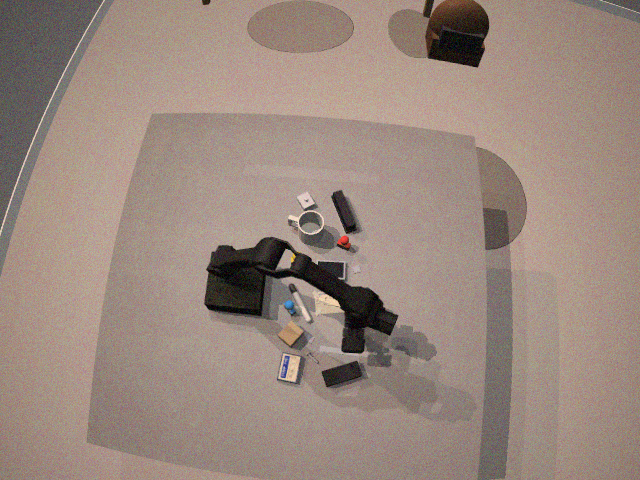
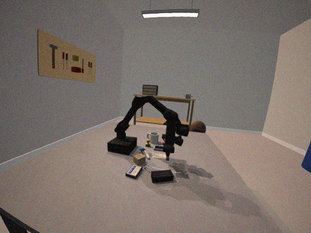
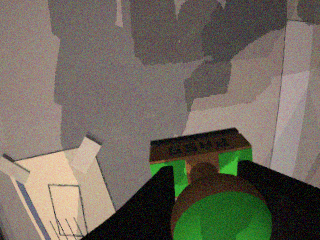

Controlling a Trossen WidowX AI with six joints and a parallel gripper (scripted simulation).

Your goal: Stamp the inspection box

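Now: gripper tip 20 cm to the right of the dark ink pad, 6 cm above it and 5 cm past it. Also, from my gripper tip: black box (14 cm to the right, 4 cm below, 3 cm behind); inspection card (10 cm to the left, 6 cm below, 5 cm behind); cardboard cube (18 cm behind, 4 cm below, 1 cm to the right).
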